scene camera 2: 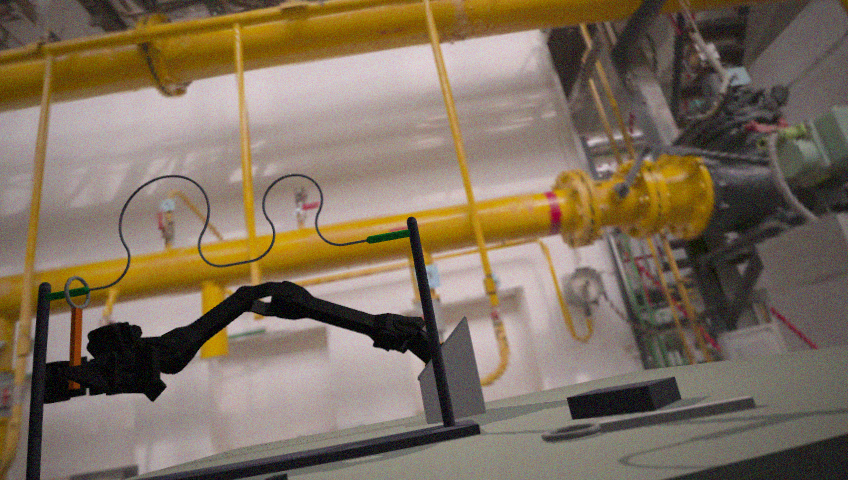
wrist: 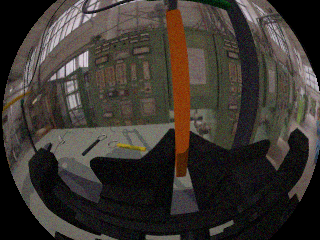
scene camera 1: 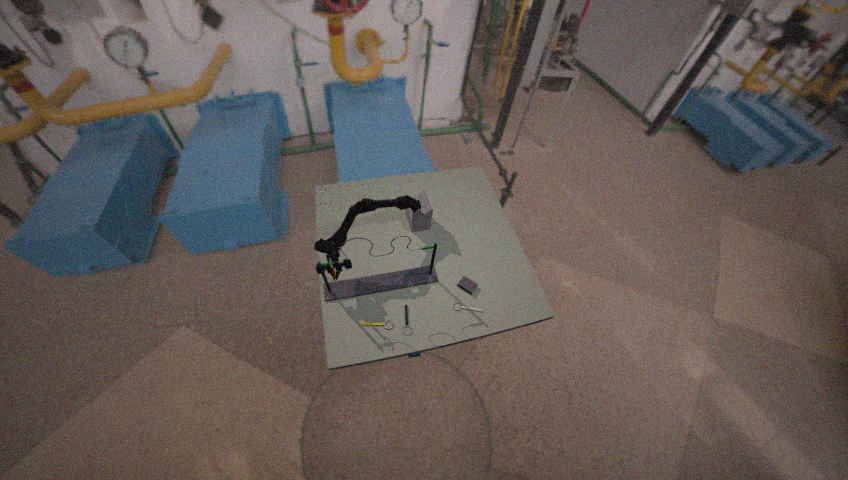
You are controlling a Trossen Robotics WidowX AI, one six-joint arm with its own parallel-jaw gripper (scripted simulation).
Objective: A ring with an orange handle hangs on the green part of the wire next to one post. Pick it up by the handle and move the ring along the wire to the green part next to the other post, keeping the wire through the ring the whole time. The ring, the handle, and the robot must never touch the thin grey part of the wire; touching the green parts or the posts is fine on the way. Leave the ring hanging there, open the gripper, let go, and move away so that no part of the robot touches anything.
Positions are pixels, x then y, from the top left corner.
Labels:
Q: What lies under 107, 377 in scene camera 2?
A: My gripper.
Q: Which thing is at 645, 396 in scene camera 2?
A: A dark block.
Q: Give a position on a dark base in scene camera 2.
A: At 451, 430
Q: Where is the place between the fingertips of my gripper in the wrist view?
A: At 177, 132

